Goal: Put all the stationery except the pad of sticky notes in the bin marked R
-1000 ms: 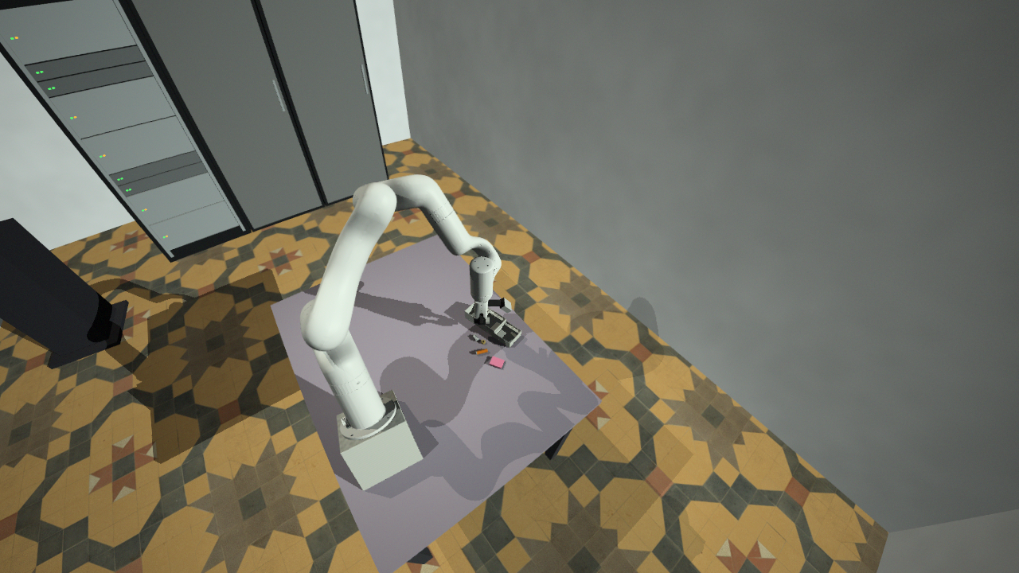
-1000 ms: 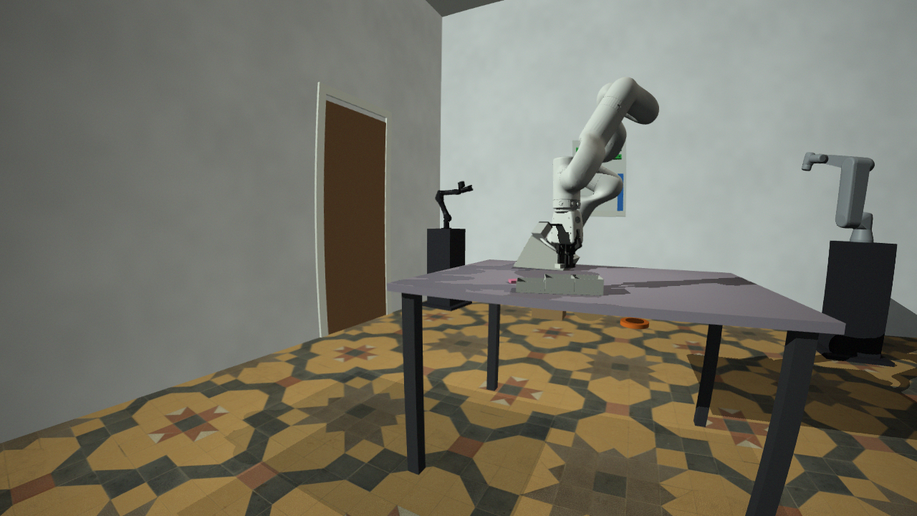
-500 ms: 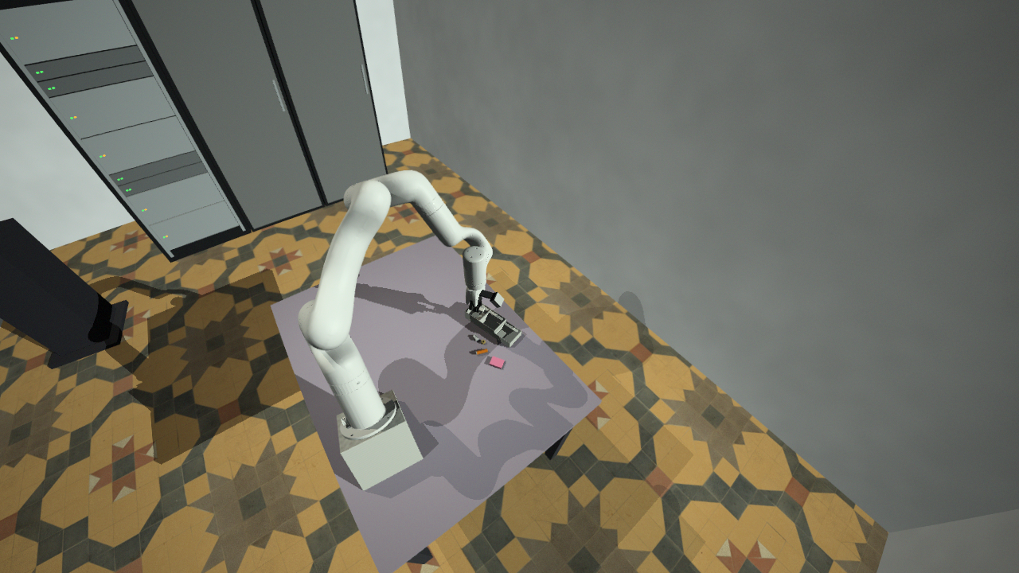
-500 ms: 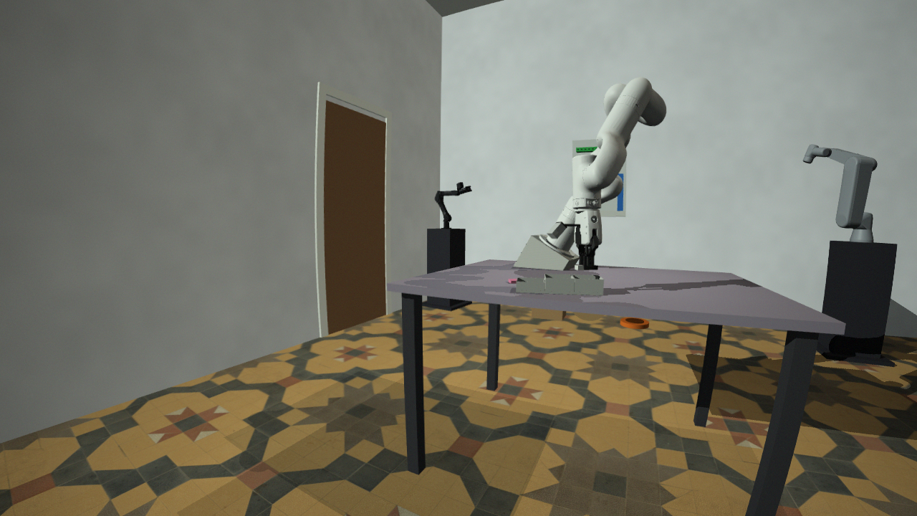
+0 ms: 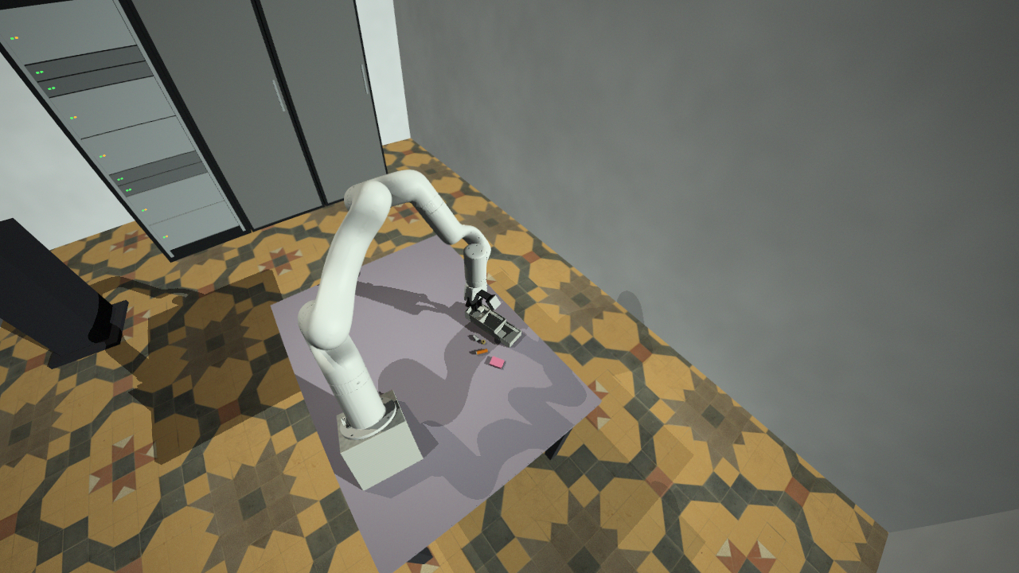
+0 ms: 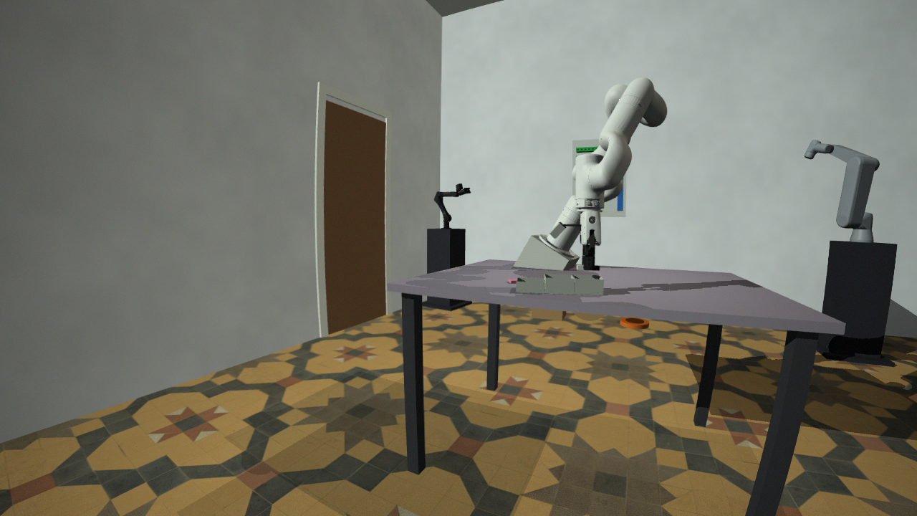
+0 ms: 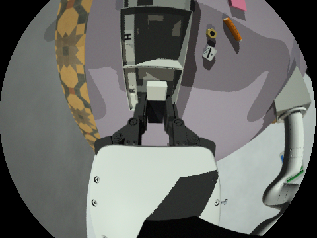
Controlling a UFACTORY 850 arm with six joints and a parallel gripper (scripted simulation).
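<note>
The silver thing is 6 cm behind my hand, 10 cm to the right of it and 8 cm below it. Round my hand: orange cylinder (7 cm behind, 17 cm to the right, 8 cm below); eraser (1 cm to the right, 2 cm below); ring-like thing (4 cm behind, 13 cm to the right, 8 cm below).
</note>
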